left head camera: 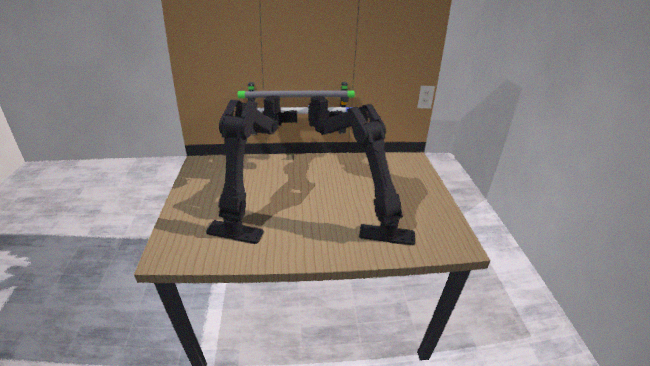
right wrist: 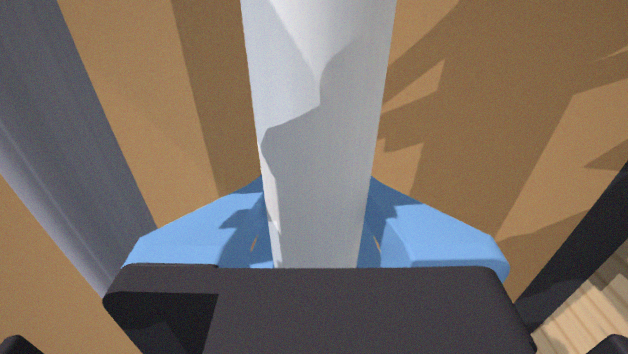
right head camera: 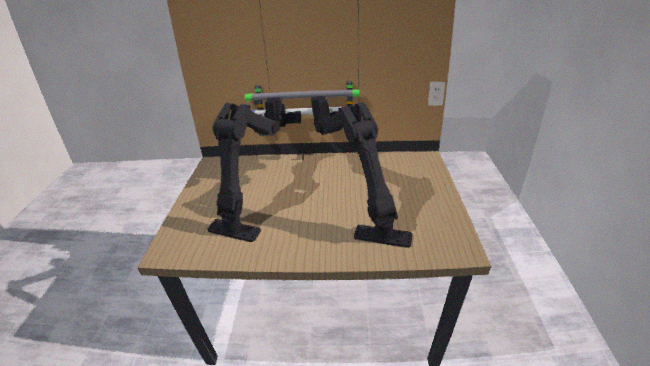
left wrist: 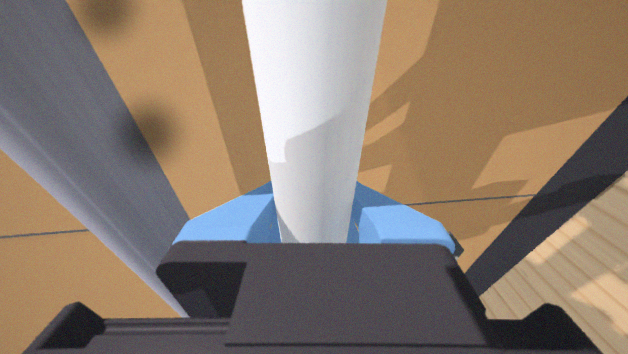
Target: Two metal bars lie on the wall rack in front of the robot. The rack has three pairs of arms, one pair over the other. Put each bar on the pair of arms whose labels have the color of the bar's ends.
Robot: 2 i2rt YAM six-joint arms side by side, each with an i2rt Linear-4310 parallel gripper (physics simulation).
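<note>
The grey bar with green ends lies level at the rack's upper arms, by the green labels. The white bar is below it, near the orange labels; a blue end shows. My left gripper is shut on the white bar. My right gripper is shut on it too, further right. Whether the white bar touches the rack arms is hidden; the lowest pair's labels cannot be made out.
The brown wall panel stands behind the rack, with a dark strip along its foot. Both arms stand on the wooden table. A wall socket is at the right.
</note>
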